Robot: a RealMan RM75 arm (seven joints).
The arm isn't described. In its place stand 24 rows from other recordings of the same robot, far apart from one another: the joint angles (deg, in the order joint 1, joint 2, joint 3, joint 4, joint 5, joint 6, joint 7), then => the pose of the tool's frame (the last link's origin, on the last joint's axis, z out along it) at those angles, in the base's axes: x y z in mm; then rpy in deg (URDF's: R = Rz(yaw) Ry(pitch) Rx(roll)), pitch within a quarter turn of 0, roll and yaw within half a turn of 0.
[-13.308, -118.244, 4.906, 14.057, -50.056, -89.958, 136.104] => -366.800, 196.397, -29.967, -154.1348, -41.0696, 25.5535
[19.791, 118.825, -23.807, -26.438, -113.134, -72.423, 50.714] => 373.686, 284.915, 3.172, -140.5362, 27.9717, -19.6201
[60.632, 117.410, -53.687, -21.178, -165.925, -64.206, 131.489] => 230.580, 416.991, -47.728, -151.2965, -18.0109, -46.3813
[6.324, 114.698, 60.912, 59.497, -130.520, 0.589, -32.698] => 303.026, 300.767, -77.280, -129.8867, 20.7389, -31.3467
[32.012, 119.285, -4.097, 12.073, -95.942, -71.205, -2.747] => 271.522, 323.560, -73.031, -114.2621, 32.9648, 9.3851
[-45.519, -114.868, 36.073, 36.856, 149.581, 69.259, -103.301] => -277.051, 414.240, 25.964, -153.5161, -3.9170, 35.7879
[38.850, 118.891, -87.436, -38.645, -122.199, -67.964, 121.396] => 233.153, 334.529, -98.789, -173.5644, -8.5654, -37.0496
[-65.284, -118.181, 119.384, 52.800, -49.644, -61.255, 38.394] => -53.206, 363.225, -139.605, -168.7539, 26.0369, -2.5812
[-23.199, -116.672, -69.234, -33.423, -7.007, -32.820, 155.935] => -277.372, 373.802, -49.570, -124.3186, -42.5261, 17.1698
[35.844, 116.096, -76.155, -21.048, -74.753, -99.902, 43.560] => 186.926, 296.825, -39.820, -171.4481, 46.6729, 14.3237
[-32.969, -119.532, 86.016, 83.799, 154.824, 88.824, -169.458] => -169.023, 349.708, -2.082, -145.1913, 4.6929, 55.0693
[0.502, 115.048, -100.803, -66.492, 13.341, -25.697, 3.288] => 280.648, 335.015, 54.128, -95.1577, 40.6332, 0.7124
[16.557, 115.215, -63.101, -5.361, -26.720, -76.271, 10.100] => 381.474, 280.064, 42.355, -93.8034, 32.6375, 6.1377
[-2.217, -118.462, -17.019, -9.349, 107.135, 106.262, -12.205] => -348.062, 159.732, 18.898, -73.5558, -46.9422, -29.8622
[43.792, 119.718, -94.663, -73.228, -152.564, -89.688, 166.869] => 136.839, 351.451, -46.296, -148.2264, -19.1392, -47.1686
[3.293, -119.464, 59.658, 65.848, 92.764, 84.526, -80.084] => -310.975, 228.589, 47.412, -153.8983, -32.4014, 20.1226
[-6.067, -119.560, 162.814, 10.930, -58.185, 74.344, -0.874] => -366.510, 187.500, -68.071, -113.9966, -35.8500, 8.9707
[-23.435, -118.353, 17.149, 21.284, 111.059, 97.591, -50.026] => -304.130, 277.475, 9.115, -148.1292, -48.5303, 5.8721
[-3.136, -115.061, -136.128, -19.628, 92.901, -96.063, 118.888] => -367.792, 164.079, 1.805, -168.3796, -48.9980, 40.8784
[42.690, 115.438, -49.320, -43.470, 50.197, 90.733, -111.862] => 213.382, 373.668, 7.577, -173.1856, 4.4971, 6.7802
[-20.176, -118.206, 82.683, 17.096, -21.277, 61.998, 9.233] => -369.113, 335.269, 72.749, -70.6895, -30.1267, -6.2538
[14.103, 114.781, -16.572, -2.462, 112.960, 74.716, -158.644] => 417.550, 250.357, 53.594, -89.7274, 44.7023, -1.5976
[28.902, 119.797, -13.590, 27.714, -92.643, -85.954, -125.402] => 224.657, 254.287, -102.604, -127.6202, -62.1019, 70.1266
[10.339, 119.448, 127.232, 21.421, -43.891, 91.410, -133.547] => 327.976, 260.404, 60.195, -88.9423, 61.8233, 30.1493
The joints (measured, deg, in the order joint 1, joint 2, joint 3, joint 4, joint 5, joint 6, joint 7), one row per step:
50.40, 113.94, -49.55, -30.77, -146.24, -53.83, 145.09
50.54, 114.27, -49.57, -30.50, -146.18, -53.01, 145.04
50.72, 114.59, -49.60, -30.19, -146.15, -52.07, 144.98
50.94, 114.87, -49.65, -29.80, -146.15, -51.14, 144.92
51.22, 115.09, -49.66, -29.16, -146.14, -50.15, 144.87
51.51, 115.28, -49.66, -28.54, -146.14, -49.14, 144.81
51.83, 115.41, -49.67, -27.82, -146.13, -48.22, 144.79
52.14, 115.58, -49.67, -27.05, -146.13, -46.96, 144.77
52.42, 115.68, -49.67, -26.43, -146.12, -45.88, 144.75
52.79, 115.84, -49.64, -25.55, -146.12, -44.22, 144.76
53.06, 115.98, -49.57, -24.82, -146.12, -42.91, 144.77
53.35, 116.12, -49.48, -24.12, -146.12, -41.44, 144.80
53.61, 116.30, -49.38, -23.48, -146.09, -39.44, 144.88
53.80, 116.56, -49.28, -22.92, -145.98, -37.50, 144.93
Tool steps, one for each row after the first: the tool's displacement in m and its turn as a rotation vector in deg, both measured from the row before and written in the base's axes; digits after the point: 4 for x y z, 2 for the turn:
-0.0010, 0.0005, -0.0028, 0.32, 0.05, 0.14
-0.0011, 0.0008, -0.0027, 0.40, -0.02, 0.19
-0.0010, 0.0008, -0.0027, 0.34, -0.08, 0.18
-0.0006, 0.0007, -0.0029, 0.30, -0.05, 0.05
-0.0007, 0.0009, -0.0025, 0.35, -0.09, 0.08
-0.0005, 0.0007, -0.0025, 0.25, -0.07, 0.00
-0.0002, 0.0010, -0.0025, 0.50, -0.14, 0.01
-0.0003, 0.0012, -0.0016, 0.50, -0.15, 0.05
-0.0002, 0.0017, -0.0022, 0.83, -0.22, 0.03
0.0001, 0.0010, -0.0019, 0.64, -0.13, -0.04
-0.0001, 0.0015, -0.0015, 0.83, -0.16, 0.00
-0.0001, 0.0024, -0.0007, 1.37, -0.24, 0.05
-0.0001, 0.0019, -0.0012, 1.32, -0.13, 0.03

